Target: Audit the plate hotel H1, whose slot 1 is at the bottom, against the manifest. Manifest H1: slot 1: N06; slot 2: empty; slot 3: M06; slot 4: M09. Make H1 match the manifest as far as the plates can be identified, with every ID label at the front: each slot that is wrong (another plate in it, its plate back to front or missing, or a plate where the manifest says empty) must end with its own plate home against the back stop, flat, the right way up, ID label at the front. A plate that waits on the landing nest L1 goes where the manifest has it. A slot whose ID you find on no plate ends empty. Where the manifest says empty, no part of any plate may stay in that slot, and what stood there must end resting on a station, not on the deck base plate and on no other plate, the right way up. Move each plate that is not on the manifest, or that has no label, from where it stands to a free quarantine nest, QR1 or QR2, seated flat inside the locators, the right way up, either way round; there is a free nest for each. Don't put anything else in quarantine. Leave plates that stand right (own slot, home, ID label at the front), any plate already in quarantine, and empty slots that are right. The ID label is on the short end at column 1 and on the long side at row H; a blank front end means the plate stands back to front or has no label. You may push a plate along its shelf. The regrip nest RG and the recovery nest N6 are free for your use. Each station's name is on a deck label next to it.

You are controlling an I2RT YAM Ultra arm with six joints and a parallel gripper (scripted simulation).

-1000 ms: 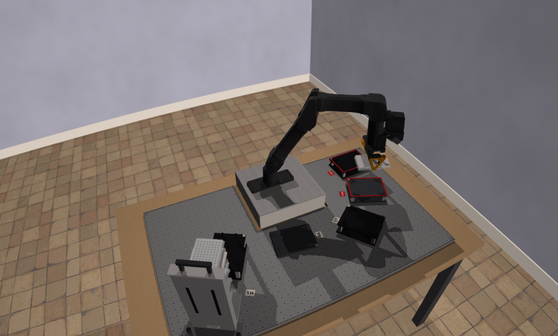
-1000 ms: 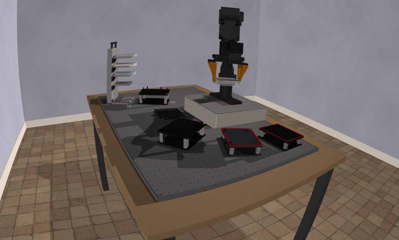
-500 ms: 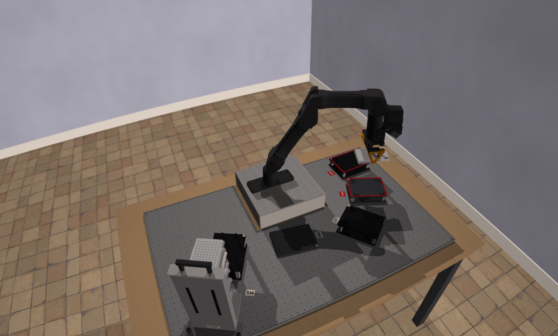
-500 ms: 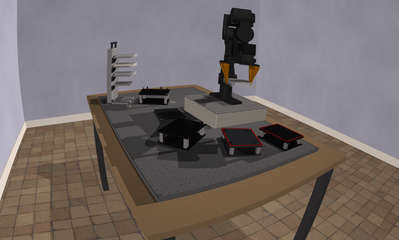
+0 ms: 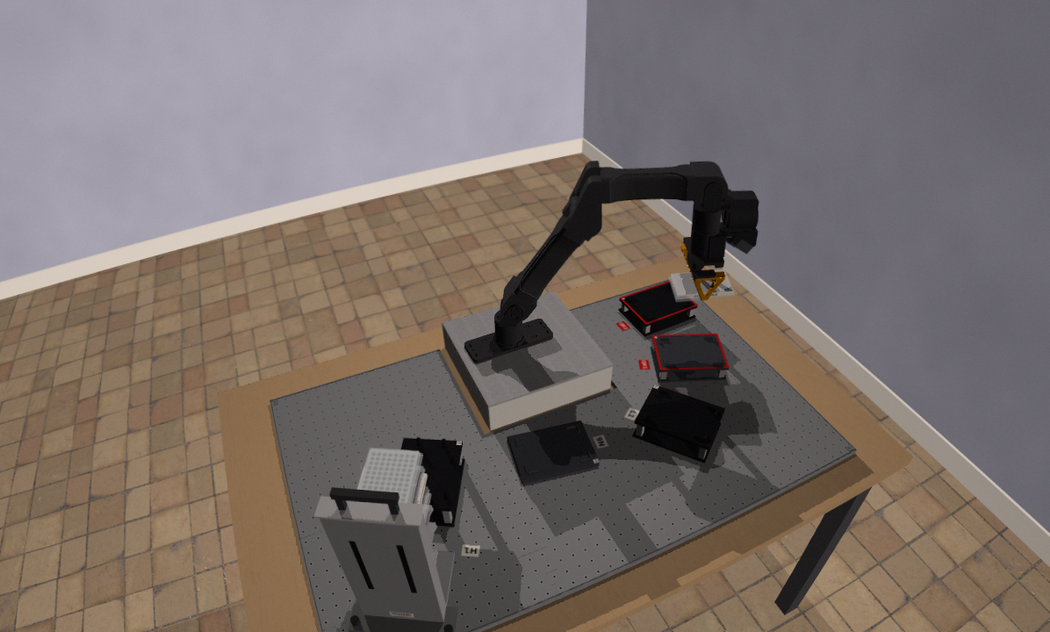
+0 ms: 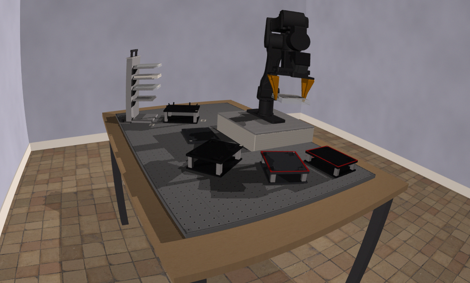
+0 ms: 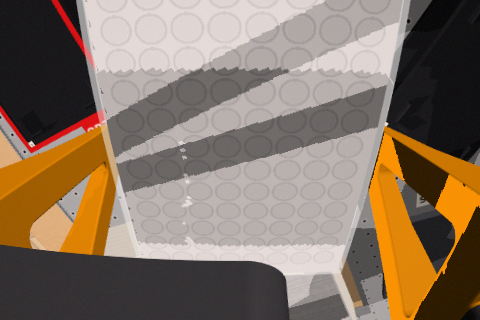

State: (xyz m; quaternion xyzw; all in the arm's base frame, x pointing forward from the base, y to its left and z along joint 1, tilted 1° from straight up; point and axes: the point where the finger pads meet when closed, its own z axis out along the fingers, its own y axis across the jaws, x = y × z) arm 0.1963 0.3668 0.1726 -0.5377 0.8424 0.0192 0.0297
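My hand is 20 cm above the red-edged quarantine nest QR1 and 1 cm to the right of it. Also, from my hand: N6 label: 30 cm to the right, 23 cm below, 11 cm ahead; black landing nest L1: 19 cm below, 16 cm ahead, 14 cm to the right; red-edged quarantine nest QR2: 20 cm below, 19 cm behind, 5 cm to the left.
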